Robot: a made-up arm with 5 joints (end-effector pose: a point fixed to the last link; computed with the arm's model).
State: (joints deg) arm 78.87 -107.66 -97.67 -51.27 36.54
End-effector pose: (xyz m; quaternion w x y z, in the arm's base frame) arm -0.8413 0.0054 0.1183 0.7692 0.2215 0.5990 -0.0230
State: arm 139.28 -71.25 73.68 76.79 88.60
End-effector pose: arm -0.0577 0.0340 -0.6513 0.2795 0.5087 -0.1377 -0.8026
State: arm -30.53 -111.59 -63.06 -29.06 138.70
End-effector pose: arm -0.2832 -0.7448 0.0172 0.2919 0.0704 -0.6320 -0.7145
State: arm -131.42 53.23 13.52 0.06 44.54
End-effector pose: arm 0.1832 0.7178 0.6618 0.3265 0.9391 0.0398 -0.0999
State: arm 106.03 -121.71 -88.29 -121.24 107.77
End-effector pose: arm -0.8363 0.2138 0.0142 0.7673 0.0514 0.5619 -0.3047
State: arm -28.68 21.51 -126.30 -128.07 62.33
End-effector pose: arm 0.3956 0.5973 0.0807 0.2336 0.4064 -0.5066 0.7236
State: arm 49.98 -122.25 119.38 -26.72 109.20
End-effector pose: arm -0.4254 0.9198 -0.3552 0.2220 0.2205 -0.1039 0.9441
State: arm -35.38 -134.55 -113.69 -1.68 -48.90
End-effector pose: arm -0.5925 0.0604 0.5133 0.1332 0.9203 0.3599 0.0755
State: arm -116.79 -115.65 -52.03 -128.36 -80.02
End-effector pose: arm -0.0780 0.0420 -0.3560 0.2097 0.5991 0.0144 -0.7726
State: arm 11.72 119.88 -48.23 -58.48 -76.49
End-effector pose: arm 0.0609 -0.1216 0.4887 0.5463 -0.1100 0.6797 -0.4769
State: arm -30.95 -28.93 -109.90 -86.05 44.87
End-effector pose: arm -0.0355 0.5979 -0.2871 0.4249 0.6055 -0.2379 0.6295
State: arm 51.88 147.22 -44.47 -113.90 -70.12
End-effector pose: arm 0.0924 -0.1031 0.5276 0.7541 -0.4996 0.0497 -0.4234
